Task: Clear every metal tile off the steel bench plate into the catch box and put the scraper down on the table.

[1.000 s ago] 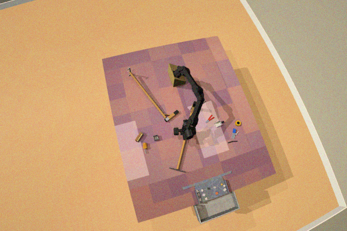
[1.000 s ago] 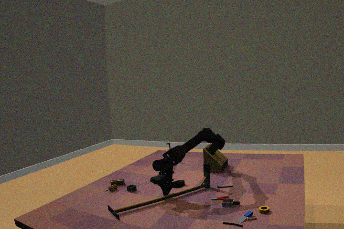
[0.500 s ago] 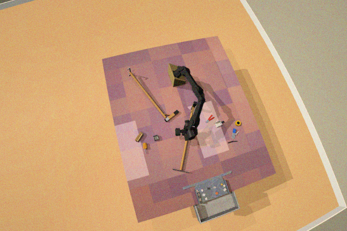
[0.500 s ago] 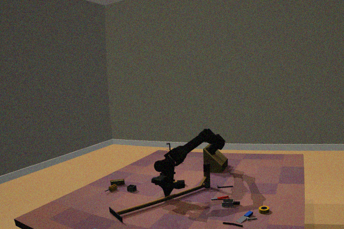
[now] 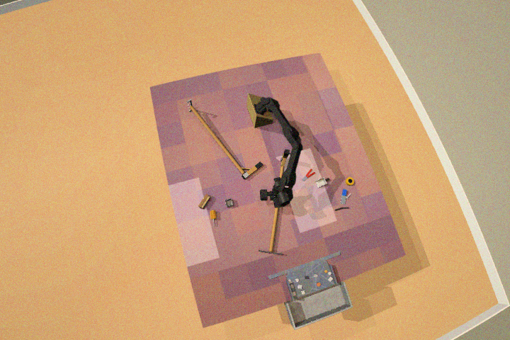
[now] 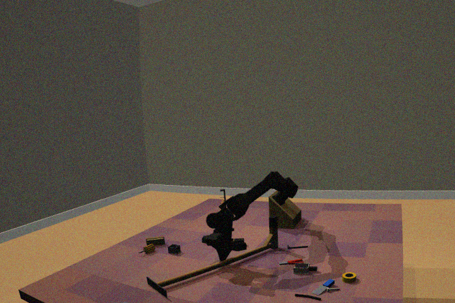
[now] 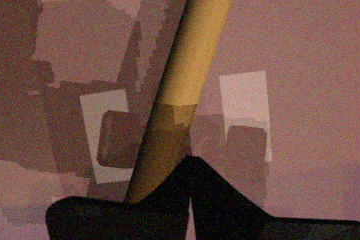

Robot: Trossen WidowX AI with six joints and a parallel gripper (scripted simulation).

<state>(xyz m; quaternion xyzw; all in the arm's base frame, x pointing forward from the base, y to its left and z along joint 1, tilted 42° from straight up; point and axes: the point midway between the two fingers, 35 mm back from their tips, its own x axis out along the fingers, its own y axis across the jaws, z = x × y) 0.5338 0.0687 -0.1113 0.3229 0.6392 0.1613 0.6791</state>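
My gripper tip is 2 cm short of the long scraper, 1 cm to the right of it and 5 cm below it. Round my gripper tip: grey box 4 cm behind, 27 cm to the right; orange screwdriver 1 cm ahead, 38 cm to the right, 1 cm above; wooden block 8 cm behind, 41 cm to the right, 1 cm above.
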